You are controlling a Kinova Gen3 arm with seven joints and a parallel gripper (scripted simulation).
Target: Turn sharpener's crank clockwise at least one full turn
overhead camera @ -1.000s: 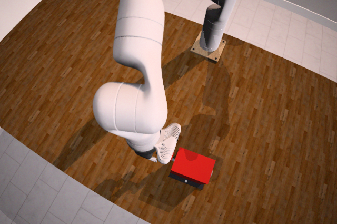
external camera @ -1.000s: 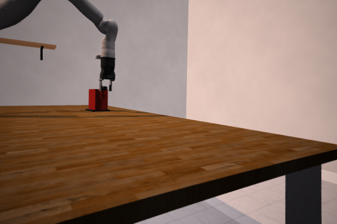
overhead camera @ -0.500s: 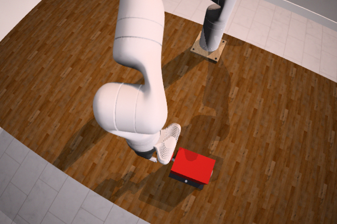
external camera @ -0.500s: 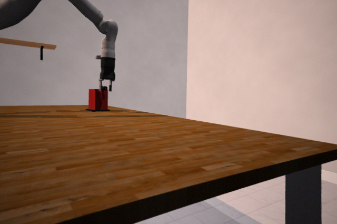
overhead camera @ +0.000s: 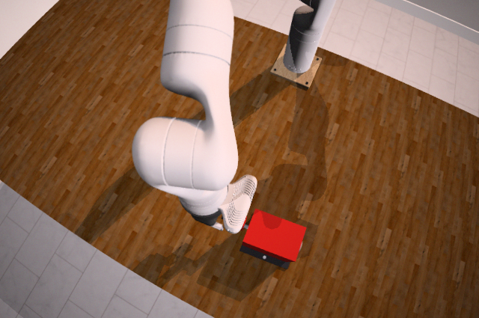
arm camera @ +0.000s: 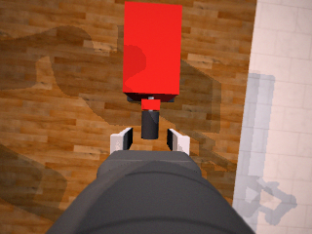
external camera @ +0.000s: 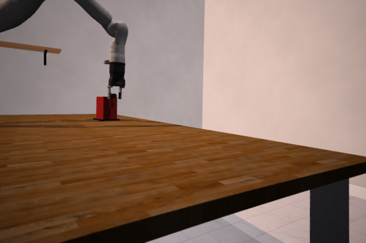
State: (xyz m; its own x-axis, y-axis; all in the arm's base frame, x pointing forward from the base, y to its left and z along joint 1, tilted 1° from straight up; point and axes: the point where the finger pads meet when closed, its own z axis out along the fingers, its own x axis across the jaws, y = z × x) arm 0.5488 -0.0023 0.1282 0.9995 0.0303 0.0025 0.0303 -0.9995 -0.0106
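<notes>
Now: hand 20 mm to the right of the crank and 10 mm above it.
</notes>
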